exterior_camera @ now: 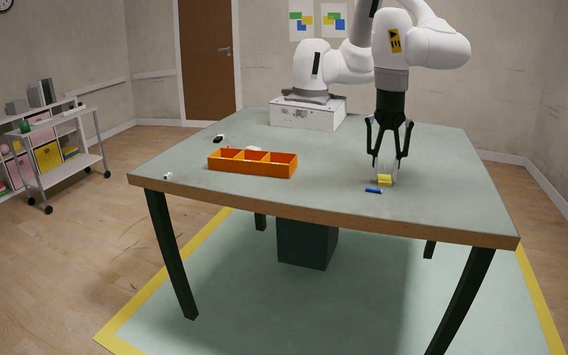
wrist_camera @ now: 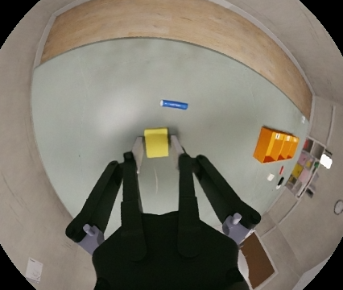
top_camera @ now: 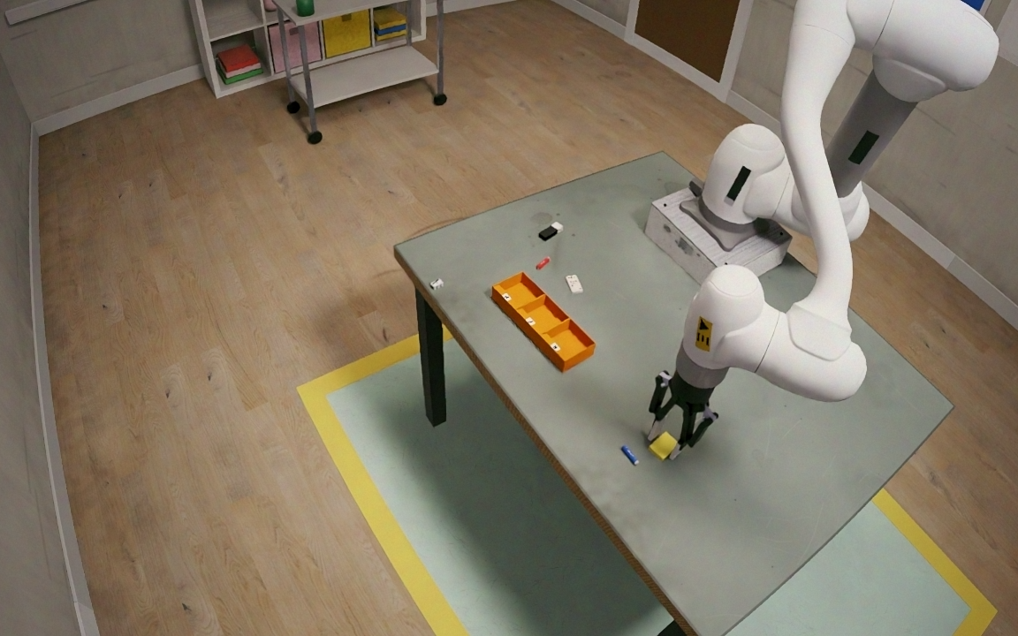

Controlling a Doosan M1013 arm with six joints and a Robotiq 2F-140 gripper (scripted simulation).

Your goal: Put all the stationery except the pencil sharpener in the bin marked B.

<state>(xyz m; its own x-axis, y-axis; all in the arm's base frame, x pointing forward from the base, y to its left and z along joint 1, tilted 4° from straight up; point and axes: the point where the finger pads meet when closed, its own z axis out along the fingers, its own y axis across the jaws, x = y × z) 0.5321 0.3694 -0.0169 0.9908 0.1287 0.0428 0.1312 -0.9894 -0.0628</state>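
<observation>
Right now my hand is 3 cm above the yellow sticky pad. The rest, counted from my hand: orange bin 38 cm to the right, 2 cm below, 2 cm ahead; then blue stick 7 cm ahead, 3 cm below, 2 cm to the right; then flat white piece 44 cm to the right, 11 cm behind, 3 cm below.
</observation>
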